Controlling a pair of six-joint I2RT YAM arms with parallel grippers.
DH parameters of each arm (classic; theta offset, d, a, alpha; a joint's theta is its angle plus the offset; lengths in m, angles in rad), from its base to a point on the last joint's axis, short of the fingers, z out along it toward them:
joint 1: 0 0.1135 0.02 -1.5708
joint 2: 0 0 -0.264 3.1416
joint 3: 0.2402 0 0.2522 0
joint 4: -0.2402 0 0.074 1.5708
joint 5: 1.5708 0 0 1.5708
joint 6: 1.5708 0.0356 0 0
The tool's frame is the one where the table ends.
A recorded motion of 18 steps. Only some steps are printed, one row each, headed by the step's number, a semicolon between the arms.
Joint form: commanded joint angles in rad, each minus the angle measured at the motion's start. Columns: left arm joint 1, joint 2, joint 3, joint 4, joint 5, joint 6; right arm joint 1, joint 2, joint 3, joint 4, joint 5, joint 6.
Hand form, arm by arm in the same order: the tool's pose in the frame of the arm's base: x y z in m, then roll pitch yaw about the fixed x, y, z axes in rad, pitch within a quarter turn. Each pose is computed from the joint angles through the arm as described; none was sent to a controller.
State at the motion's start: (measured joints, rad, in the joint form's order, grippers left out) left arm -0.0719 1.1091 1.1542 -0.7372 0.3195 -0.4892; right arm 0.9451 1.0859 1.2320 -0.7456 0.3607 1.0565
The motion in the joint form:
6: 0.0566 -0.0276 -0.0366 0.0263 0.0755 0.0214; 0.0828 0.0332 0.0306 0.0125 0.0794 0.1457
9: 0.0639 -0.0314 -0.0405 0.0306 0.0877 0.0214; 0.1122 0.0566 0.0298 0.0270 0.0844 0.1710
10: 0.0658 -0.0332 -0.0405 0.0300 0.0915 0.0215; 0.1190 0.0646 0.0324 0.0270 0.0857 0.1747
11: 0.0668 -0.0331 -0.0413 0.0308 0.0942 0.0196; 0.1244 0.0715 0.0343 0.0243 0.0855 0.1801
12: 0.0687 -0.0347 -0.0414 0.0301 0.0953 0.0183; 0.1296 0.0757 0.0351 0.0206 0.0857 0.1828
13: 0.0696 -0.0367 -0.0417 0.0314 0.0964 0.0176; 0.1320 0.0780 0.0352 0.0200 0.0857 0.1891
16: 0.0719 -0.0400 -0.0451 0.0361 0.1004 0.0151; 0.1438 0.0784 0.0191 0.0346 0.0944 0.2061
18: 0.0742 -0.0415 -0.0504 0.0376 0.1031 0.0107; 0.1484 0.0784 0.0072 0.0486 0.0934 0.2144
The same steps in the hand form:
6: 0.2218 -0.0171 0.3486 -2.3649 0.6293 -2.6161; 0.1302 0.1864 0.3864 2.2008 0.5474 2.4459
9: 0.2211 -0.0159 0.3485 -2.3542 0.6290 -2.6121; 0.1283 0.1964 0.3825 2.2025 0.5313 2.4592
10: 0.2207 -0.0156 0.3489 -2.3510 0.6288 -2.6113; 0.1280 0.1990 0.3816 2.2072 0.5299 2.4654
11: 0.2207 -0.0154 0.3487 -2.3483 0.6266 -2.6098; 0.1277 0.2011 0.3805 2.2141 0.5268 2.4717
12: 0.2203 -0.0151 0.3489 -2.3464 0.6260 -2.6069; 0.1271 0.2025 0.3796 2.2213 0.5259 2.4789
13: 0.2199 -0.0149 0.3493 -2.3434 0.6277 -2.6047; 0.1269 0.2034 0.3790 2.2222 0.5214 2.4785
16: 0.2195 -0.0145 0.3493 -2.3366 0.6286 -2.6002; 0.1253 0.2058 0.3751 2.2175 0.5132 2.4720
18: 0.2192 -0.0141 0.3480 -2.3341 0.6226 -2.5961; 0.1248 0.2074 0.3724 2.2125 0.5055 2.4706

